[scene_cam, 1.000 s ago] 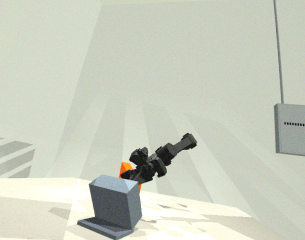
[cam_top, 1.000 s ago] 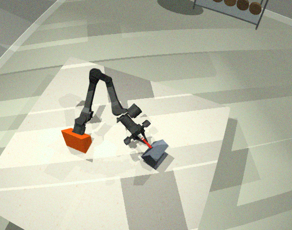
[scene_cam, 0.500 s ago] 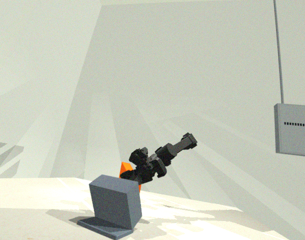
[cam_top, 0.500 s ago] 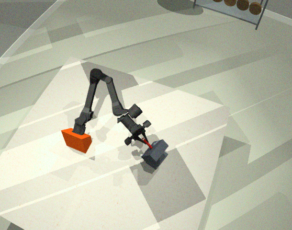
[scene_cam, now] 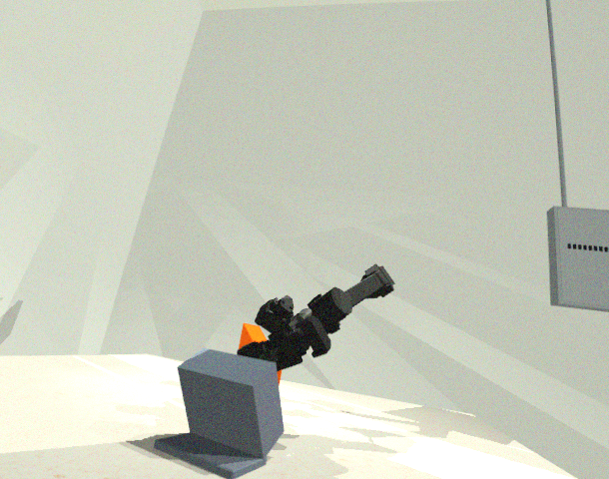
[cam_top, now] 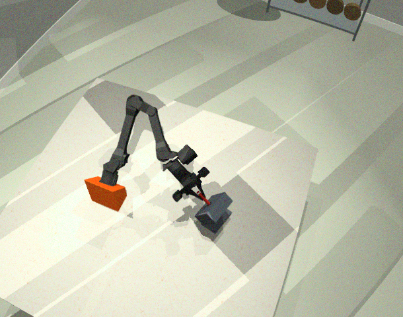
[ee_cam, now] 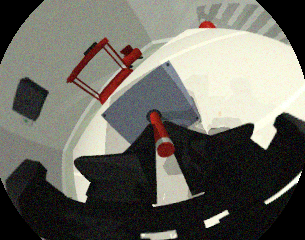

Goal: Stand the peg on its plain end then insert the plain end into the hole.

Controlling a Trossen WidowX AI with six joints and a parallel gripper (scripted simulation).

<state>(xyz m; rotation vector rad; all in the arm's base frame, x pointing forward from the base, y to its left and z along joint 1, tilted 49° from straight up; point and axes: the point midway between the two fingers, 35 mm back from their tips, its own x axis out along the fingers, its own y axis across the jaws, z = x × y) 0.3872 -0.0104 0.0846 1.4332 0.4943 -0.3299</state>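
Now: the grey-blue panel block 5 cm ahead of my gripper tip, 3 cm below it and 2 cm to the right of it. Also, from my gripper tip: red peg 1 cm to the left, 1 cm behind, 1 cm above.
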